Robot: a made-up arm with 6 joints.
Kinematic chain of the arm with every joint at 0, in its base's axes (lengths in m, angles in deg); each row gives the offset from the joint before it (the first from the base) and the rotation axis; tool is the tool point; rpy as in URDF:
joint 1: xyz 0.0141 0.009 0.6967 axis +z
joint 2: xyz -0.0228 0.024 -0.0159 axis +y
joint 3: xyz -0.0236 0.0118 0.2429 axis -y
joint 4: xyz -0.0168 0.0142 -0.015 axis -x
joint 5: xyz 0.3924 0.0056 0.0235 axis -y
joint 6: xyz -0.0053 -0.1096 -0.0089 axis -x
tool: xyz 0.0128 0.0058 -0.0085 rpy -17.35 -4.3 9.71
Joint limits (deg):
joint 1: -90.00..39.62
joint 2: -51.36..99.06
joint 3: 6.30..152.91
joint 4: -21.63..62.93
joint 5: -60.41..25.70
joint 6: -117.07..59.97
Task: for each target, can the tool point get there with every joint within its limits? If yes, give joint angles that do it. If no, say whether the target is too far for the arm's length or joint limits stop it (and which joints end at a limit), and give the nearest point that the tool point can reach.
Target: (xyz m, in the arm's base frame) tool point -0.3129 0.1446 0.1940
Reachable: no: joint limits stop it (at a limit: joint 1, joint 2, joint 3, joint 4, joint 6) | nearest point -0.0392 -0.1446 0.2826 | short by 0.408 m
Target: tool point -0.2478 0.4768 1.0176
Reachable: yes | joints -66.09 -32.20 129.19 -8.36 18.79 8.88
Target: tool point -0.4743 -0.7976 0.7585
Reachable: no: too far | nearest point -0.4235 -0.4295 0.7814 | short by 0.372 m
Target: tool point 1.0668 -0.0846 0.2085
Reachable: no: too far | nearest point 0.5833 -0.0416 0.4740 | short by 0.553 m
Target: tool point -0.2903 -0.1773 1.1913
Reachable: yes | joints 28.86 -8.52 118.00 43.92 0.81 -0.85
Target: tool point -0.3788 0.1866 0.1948
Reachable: no: joint limits stop it (at a limit: joint 2, joint 3, joint 4, joint 5, joint 6) | nearest point -0.4849 0.2346 0.5750 | short by 0.398 m
